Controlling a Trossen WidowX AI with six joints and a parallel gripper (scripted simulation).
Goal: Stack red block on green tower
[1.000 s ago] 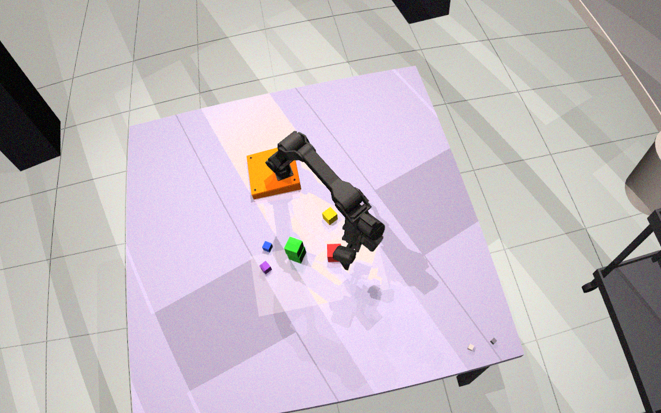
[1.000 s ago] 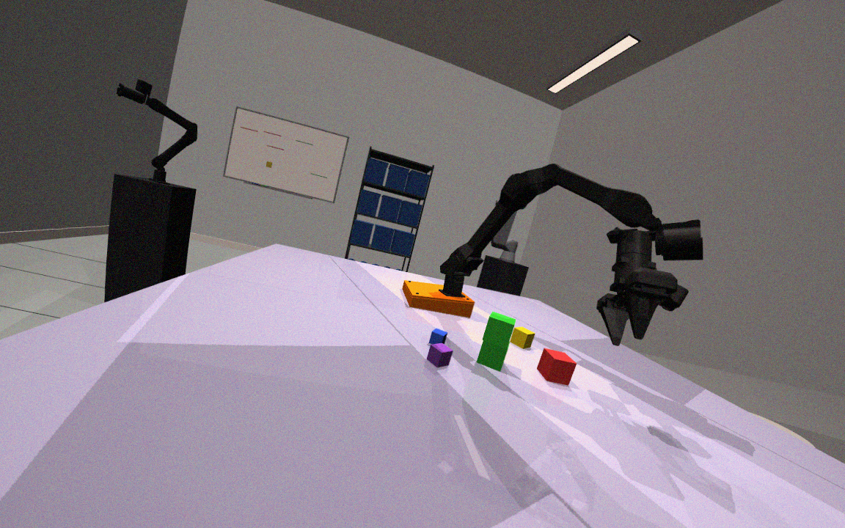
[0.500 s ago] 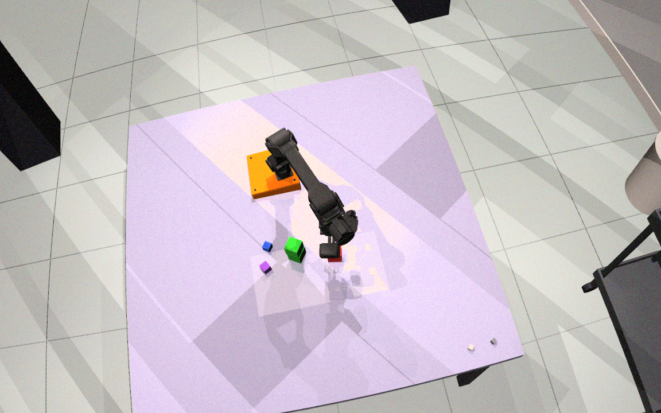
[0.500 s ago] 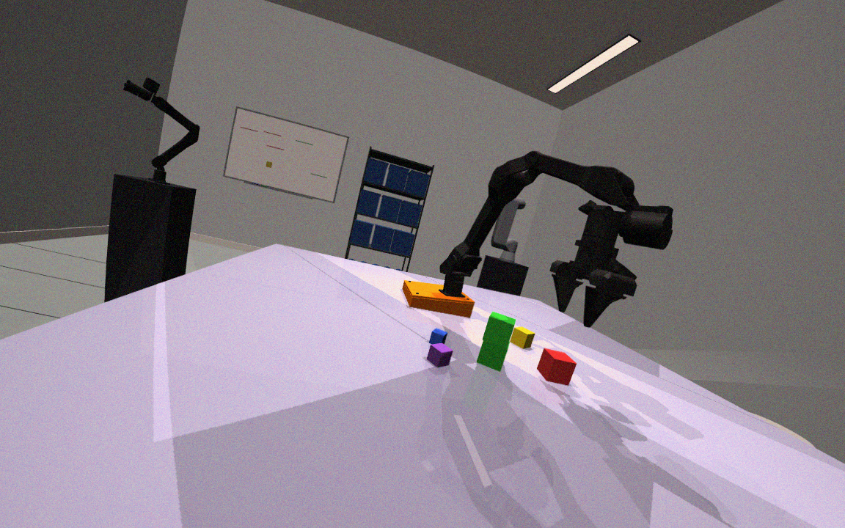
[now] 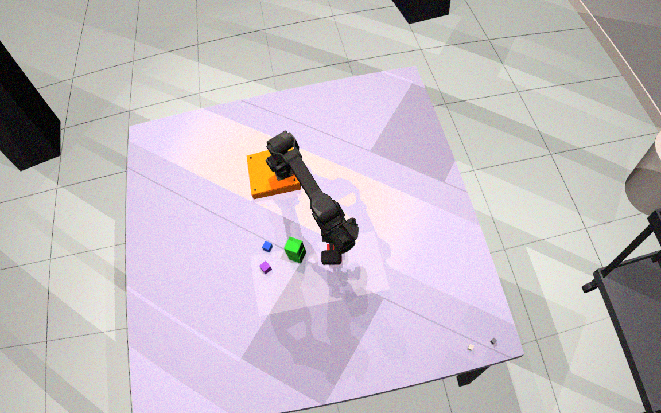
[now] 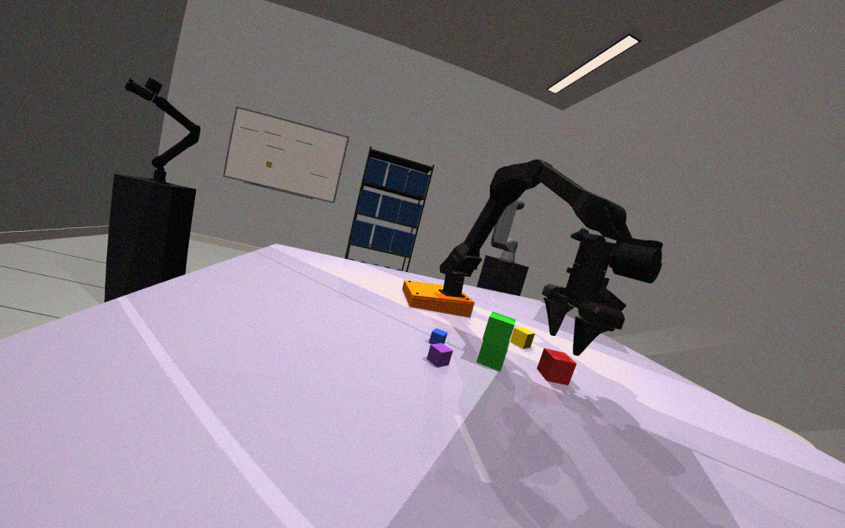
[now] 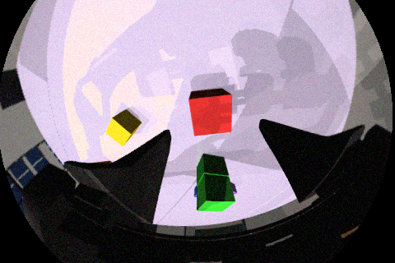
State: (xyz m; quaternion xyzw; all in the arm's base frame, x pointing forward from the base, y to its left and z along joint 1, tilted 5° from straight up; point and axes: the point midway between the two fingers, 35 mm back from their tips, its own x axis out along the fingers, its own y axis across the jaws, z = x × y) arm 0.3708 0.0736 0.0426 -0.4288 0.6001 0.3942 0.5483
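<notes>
Now: gripper tip 50 mm above the red block. From my gripper tip the other things lie so: purple cube (240 mm to the right, 60 mm below, 40 mm behind); yellow cube (140 mm behind, 50 mm below, 30 mm to the left); blue cube (210 mm to the right, 110 mm behind, 60 mm below).
</notes>
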